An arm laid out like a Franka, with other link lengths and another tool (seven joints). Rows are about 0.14 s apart.
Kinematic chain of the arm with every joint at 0, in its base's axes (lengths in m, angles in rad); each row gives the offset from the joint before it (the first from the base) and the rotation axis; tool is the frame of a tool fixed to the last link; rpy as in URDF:
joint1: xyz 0 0 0.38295 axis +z
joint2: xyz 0 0 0 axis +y
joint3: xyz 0 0 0.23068 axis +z
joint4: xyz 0.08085 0 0 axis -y
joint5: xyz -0.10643 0 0.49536 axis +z
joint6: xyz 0 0 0 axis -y
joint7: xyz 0.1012 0 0 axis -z
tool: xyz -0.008 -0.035 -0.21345 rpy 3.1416 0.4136 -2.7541
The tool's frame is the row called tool.
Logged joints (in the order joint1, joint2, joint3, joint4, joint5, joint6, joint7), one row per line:
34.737 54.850 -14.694 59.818 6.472 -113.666 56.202
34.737 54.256 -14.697 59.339 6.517 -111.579 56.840
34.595 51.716 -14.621 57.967 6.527 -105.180 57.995
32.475 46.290 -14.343 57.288 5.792 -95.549 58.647
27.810 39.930 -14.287 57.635 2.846 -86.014 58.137
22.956 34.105 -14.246 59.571 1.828 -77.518 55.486
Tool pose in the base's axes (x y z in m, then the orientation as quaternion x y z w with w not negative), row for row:
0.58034 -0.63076 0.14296 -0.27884 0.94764 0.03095 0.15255
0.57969 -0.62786 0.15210 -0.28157 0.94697 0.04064 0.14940
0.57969 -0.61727 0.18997 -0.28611 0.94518 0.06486 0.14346
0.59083 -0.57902 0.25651 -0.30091 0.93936 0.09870 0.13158
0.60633 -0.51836 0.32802 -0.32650 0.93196 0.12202 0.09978
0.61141 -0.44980 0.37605 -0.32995 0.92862 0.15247 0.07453
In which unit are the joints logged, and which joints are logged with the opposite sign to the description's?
The joints are logged in degrees. Opposite sign: joint1, joint4, joint6, joint7.
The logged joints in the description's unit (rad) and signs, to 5 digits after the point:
-0.60628 0.95731 -0.25646 -1.04402 0.11296 1.98385 -0.98091
-0.60628 0.94695 -0.25651 -1.03566 0.11374 1.94742 -0.99205
-0.60380 0.90261 -0.25518 -1.01172 0.11392 1.83574 -1.01220
-0.56680 0.80791 -0.25033 -0.99986 0.10109 1.66764 -1.02358
-0.48538 0.69691 -0.24936 -1.00592 0.04967 1.50123 -1.01468
-0.40066 0.59524 -0.24864 -1.03971 0.03190 1.35294 -0.96841

